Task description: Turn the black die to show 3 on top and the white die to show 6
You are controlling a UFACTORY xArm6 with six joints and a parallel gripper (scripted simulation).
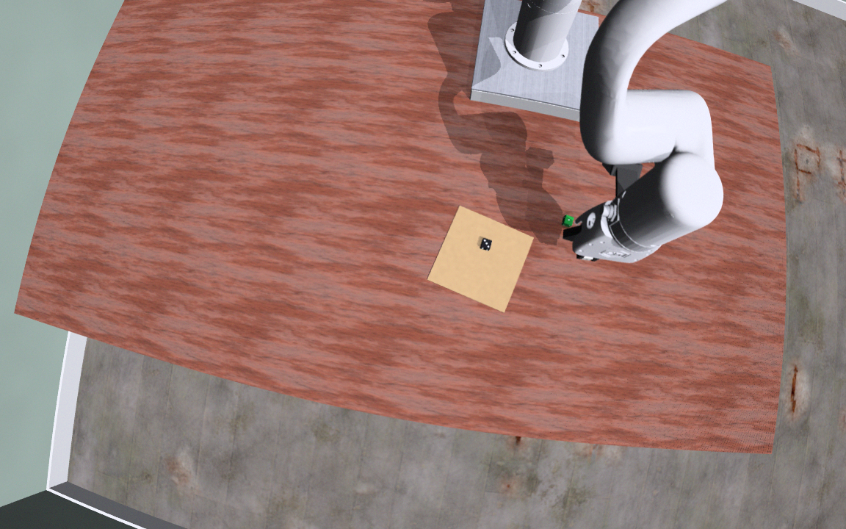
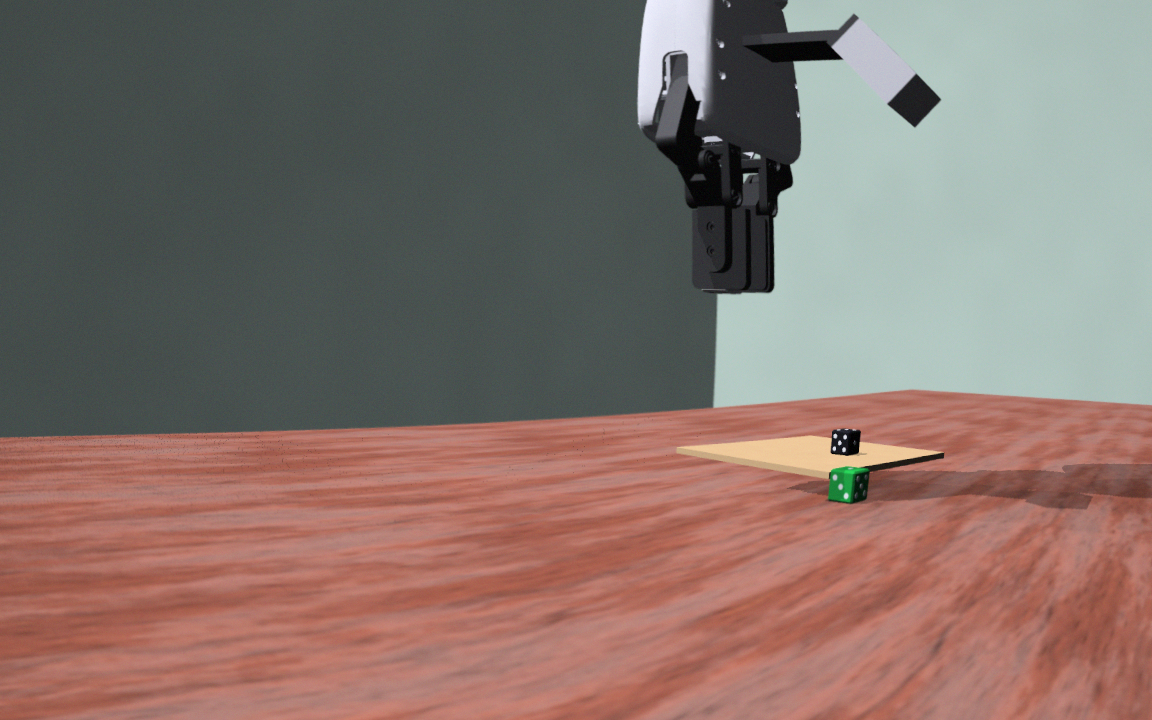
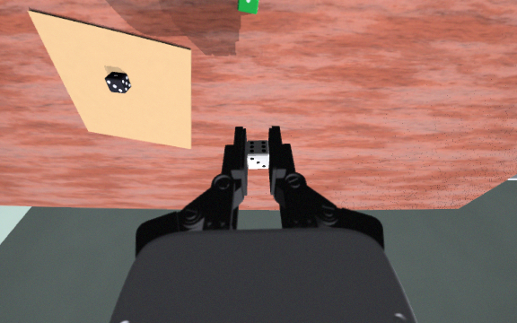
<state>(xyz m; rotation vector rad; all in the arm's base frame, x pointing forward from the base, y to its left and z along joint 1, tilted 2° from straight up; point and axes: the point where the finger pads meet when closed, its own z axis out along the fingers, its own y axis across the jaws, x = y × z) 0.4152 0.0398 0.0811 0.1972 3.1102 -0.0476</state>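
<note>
Right now my hand is 11 cm above the green die and 7 cm past it. Also, from my hand: white die (1 cm below, 1 cm ahead); then tan mat (15 cm to the right, 12 cm below); then black die (15 cm to the right, 11 cm below, 2 cm behind).
</note>
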